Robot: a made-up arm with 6 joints. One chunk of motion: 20 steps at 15 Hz.
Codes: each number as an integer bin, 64 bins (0 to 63) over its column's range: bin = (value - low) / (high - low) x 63, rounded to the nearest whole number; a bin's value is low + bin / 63 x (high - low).
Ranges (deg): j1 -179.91..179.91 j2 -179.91..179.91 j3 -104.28..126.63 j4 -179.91..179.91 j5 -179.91..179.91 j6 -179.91..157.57
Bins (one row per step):
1: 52 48 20 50 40 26
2: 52 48 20 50 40 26
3: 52 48 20 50 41 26
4: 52 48 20 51 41 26
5: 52 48 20 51 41 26
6: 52 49 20 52 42 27
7: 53 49 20 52 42 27
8: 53 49 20 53 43 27
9: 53 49 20 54 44 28
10: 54 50 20 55 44 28
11: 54 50 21 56 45 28
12: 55 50 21 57 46 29
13: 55 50 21 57 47 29
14: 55 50 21 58 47 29
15: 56 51 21 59 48 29
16: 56 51 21 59 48 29
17: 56 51 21 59 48 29
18: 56 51 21 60 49 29
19: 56 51 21 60 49 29
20: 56 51 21 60 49 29
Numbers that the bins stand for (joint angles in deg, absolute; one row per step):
1: 117.08 94.24 -30.98 105.66 48.55 -40.63
2: 117.08 94.24 -30.98 105.66 48.55 -40.63
3: 117.08 94.24 -30.98 105.66 54.26 -40.63
4: 117.08 94.24 -30.98 111.37 54.26 -40.63
5: 117.08 94.24 -30.98 111.37 54.26 -40.63
6: 117.08 99.95 -30.98 117.08 59.97 -35.28
7: 122.80 99.95 -30.98 117.08 59.97 -35.28
8: 122.80 99.95 -30.98 122.80 65.68 -35.28
9: 122.80 99.95 -30.98 128.51 71.39 -29.92
10: 128.51 105.66 -30.98 134.22 71.39 -29.92
11: 128.51 105.66 -27.31 139.93 77.10 -29.92
12: 134.22 105.66 -27.31 145.64 82.82 -24.56
13: 134.22 105.66 -27.31 145.64 88.53 -24.56
14: 134.22 105.66 -27.31 151.35 88.53 -24.56
15: 139.93 111.37 -27.31 157.06 94.24 -24.56
16: 139.93 111.37 -27.31 157.06 94.24 -24.56
17: 139.93 111.37 -27.31 157.06 94.24 -24.56
18: 139.93 111.37 -27.31 162.78 99.95 -24.56
19: 139.93 111.37 -27.31 162.78 99.95 -24.56
20: 139.93 111.37 -27.31 162.78 99.95 -24.56

